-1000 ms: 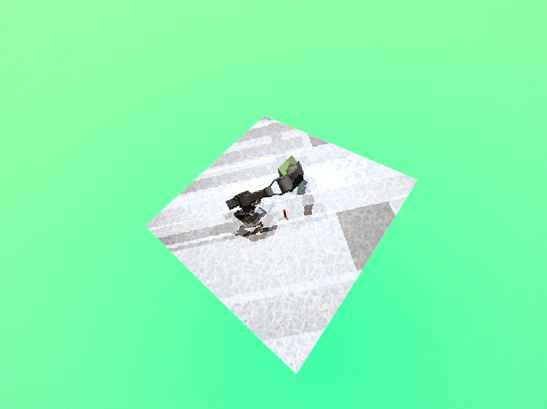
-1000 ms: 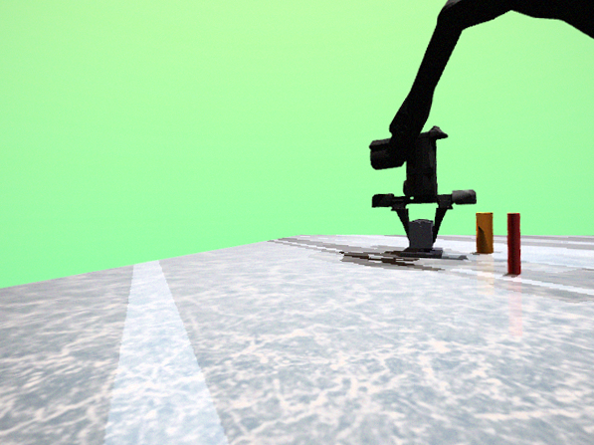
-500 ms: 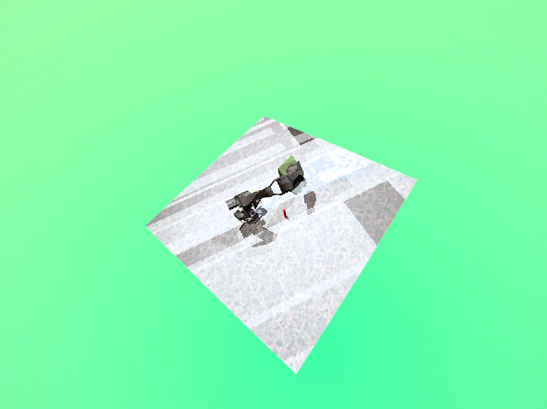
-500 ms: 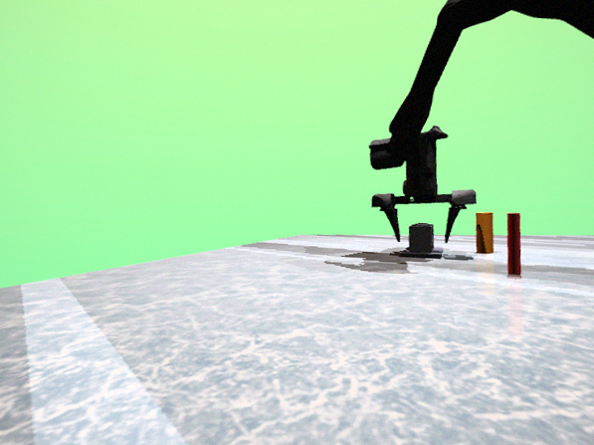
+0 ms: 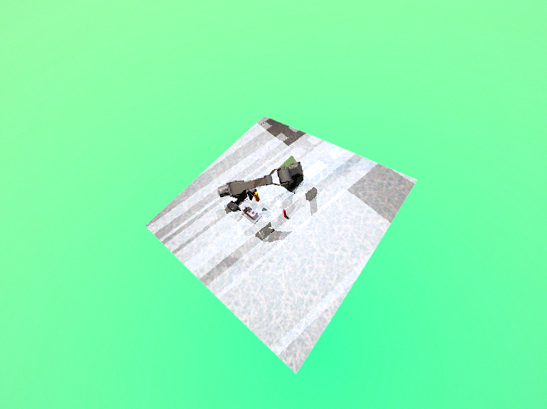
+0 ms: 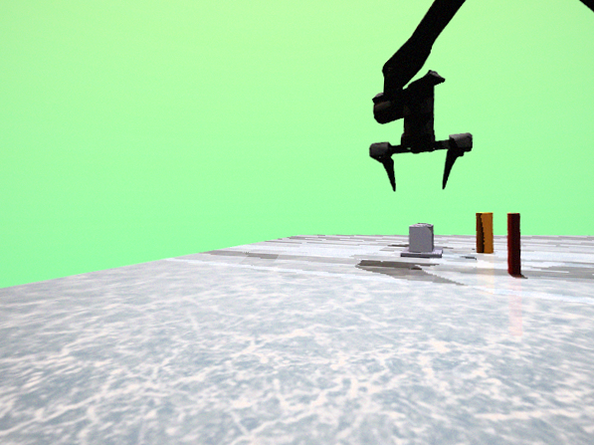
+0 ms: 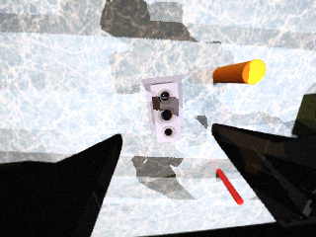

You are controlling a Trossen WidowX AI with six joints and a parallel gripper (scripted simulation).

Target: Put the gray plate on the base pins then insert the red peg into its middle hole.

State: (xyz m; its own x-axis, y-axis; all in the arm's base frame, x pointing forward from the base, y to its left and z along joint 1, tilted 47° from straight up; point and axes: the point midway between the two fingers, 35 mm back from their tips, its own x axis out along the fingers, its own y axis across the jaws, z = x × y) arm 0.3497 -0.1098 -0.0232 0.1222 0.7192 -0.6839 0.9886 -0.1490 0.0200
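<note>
Right now the red peg is 120 mm behind my gripper tip, 200 mm to the left of it and 90 mm below it. The rest, counted from my gripper tip: orange cylinder: 120 mm behind, 40 mm to the right, 90 mm below; then gray plate: 10 mm behind, 80 mm below.
</note>
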